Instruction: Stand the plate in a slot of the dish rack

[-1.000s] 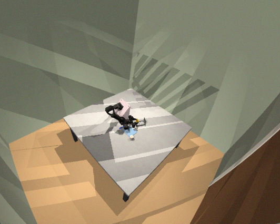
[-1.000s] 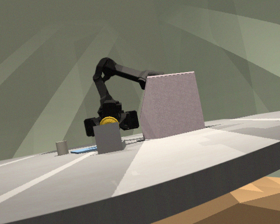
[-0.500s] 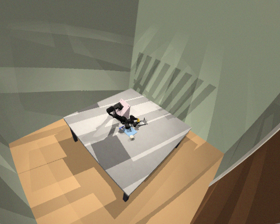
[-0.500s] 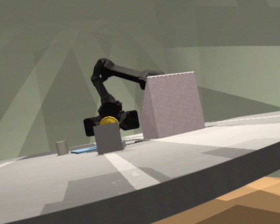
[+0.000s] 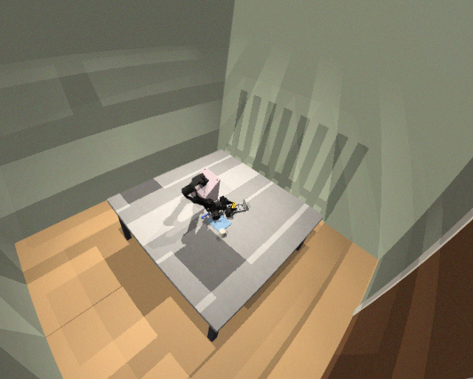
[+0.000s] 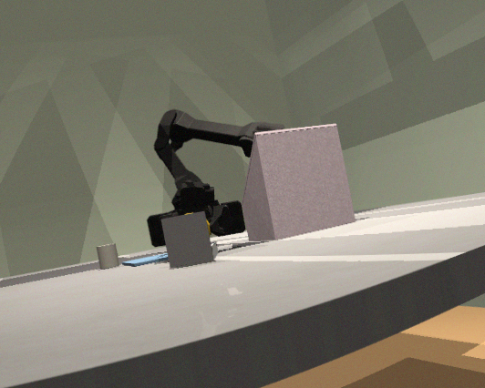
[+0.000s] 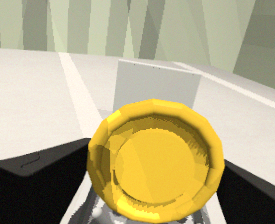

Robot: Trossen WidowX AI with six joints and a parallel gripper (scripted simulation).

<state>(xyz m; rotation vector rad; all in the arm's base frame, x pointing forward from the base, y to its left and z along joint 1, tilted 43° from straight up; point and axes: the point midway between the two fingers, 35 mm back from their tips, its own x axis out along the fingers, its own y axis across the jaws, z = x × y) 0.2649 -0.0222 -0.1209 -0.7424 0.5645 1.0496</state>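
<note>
Now: gripper tip 10 mm to the left of the yellow plate. The rest, counted from my gripper tip: wire dish rack (10 mm ahead, 20 mm to the left, 30 mm below); then beige cylinder (130 mm ahead, 250 mm to the right, 20 mm below); then blue mat (20 mm ahead, 180 mm to the right, 50 mm below).
</note>
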